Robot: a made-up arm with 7 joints. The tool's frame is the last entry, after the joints. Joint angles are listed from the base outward. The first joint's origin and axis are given. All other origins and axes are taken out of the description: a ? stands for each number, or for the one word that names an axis. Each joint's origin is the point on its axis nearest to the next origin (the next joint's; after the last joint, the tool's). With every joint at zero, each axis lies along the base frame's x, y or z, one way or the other. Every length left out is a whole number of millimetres.
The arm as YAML. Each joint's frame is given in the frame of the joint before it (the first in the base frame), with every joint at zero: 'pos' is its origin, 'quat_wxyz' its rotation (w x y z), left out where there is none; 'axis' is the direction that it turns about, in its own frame. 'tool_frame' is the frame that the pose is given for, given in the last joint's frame.
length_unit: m
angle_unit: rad
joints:
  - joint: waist
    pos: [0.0, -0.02, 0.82]
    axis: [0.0, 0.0, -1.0]
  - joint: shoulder
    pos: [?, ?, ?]
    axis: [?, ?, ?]
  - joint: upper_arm
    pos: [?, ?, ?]
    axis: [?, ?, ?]
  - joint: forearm
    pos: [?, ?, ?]
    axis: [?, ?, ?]
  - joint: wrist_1
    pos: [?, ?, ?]
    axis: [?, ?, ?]
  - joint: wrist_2
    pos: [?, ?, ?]
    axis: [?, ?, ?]
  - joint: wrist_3
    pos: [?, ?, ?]
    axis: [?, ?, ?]
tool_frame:
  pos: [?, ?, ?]
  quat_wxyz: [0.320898, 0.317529, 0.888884, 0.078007]
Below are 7 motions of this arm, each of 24 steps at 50 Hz.
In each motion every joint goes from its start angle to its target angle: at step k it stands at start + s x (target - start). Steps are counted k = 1, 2, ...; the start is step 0. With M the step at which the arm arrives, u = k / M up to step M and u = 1 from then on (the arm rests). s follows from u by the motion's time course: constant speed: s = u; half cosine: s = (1 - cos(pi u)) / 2; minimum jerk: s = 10 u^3 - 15 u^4 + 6 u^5.
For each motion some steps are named. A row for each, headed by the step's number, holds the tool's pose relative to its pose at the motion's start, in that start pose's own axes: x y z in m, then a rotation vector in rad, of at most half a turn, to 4 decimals.
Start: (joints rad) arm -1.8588 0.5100 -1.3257 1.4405 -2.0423 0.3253 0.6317
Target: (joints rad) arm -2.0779 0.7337 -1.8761 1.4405 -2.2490 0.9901 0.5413
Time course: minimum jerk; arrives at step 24
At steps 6, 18, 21, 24:
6: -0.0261 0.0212 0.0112 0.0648 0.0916 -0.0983
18: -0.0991 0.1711 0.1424 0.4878 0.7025 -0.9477
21: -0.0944 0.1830 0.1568 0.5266 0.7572 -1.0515
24: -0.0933 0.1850 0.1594 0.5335 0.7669 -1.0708

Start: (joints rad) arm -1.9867 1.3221 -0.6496 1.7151 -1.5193 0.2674 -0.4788
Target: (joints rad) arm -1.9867 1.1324 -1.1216 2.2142 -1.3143 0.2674 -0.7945
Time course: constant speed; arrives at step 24
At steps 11, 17, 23, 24:
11: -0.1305 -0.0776 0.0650 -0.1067 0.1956 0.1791
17: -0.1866 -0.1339 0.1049 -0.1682 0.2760 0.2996
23: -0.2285 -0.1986 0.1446 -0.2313 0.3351 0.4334
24: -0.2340 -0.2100 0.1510 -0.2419 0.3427 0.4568

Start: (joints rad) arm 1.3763 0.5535 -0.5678 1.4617 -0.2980 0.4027 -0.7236
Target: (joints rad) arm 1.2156 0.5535 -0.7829 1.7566 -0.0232 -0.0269 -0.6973
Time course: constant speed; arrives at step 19
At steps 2, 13, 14, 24:
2: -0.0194 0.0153 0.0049 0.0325 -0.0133 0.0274
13: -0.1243 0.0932 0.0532 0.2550 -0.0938 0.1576
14: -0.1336 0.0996 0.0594 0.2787 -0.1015 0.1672
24: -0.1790 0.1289 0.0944 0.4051 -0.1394 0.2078

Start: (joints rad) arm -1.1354 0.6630 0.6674 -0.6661 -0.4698 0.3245 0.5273
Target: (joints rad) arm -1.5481 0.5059 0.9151 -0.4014 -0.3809 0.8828 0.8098
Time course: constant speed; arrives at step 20
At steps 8, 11, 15, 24:
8: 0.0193 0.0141 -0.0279 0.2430 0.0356 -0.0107
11: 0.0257 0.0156 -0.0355 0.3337 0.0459 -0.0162
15: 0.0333 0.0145 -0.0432 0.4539 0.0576 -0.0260
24: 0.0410 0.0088 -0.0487 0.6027 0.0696 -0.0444

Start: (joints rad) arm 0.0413 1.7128 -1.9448 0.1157 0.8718 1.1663 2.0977
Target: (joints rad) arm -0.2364 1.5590 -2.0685 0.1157 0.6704 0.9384 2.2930
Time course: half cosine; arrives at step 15
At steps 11, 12, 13, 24:
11: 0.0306 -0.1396 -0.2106 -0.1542 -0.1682 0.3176
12: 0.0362 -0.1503 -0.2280 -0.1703 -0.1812 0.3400
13: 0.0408 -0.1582 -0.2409 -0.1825 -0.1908 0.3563
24: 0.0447 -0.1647 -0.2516 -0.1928 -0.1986 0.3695

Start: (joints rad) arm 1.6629 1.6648 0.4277 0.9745 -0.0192 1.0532 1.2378
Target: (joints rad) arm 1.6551 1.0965 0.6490 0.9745 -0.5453 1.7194 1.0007
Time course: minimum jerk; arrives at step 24
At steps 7, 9, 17, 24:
7: 0.0133 -0.0080 0.0674 -0.0680 -0.0210 -0.1120
9: 0.0261 -0.0107 0.1216 -0.1224 -0.0480 -0.1976
17: 0.1031 0.0223 0.3687 -0.3456 -0.2795 -0.5166
24: 0.1268 0.0442 0.4315 -0.3913 -0.3652 -0.5737

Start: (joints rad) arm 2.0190 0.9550 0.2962 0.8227 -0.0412 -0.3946 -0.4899
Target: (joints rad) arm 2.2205 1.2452 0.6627 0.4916 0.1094 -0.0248 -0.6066
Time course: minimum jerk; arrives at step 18
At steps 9, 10, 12, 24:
9: -0.0908 -0.0899 0.0107 0.0749 0.1054 0.2724
10: -0.1070 -0.1076 0.0150 0.0905 0.1286 0.3292
12: -0.1342 -0.1380 0.0246 0.1190 0.1713 0.4319
24: -0.1622 -0.1697 0.0379 0.1511 0.2195 0.5471

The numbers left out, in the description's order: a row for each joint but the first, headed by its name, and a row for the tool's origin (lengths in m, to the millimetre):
shoulder: xyz -0.02 -0.04 0.0, axis 0.0 1.0 0.0
upper_arm: xyz 0.01 0.0 0.44, axis 0.0 0.0 -1.0
forearm: xyz 0.0 -0.03 0.0, axis 0.0 1.0 0.0
wrist_1: xyz -0.02 0.0 0.42, axis 0.0 0.0 -1.0
wrist_2: xyz -0.01 0.01 0.0, axis 0.0 1.0 0.0
wrist_3: xyz 0.0 0.0 0.12, axis 0.0 0.0 -1.0
tool: xyz 0.01 -0.01 0.0

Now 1 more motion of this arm.
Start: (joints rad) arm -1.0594 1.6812 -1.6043 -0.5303 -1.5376 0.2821 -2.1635
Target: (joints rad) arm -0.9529 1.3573 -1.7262 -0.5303 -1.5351 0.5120 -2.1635
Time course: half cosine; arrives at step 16
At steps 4, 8, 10, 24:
4: -0.0243 -0.0319 -0.0120 -0.0675 0.0353 0.0164
8: -0.0826 -0.1125 -0.0332 -0.2298 0.1198 0.0612
10: -0.1134 -0.1581 -0.0399 -0.3173 0.1651 0.0883
24: -0.1611 -0.2341 -0.0439 -0.4579 0.2373 0.1360

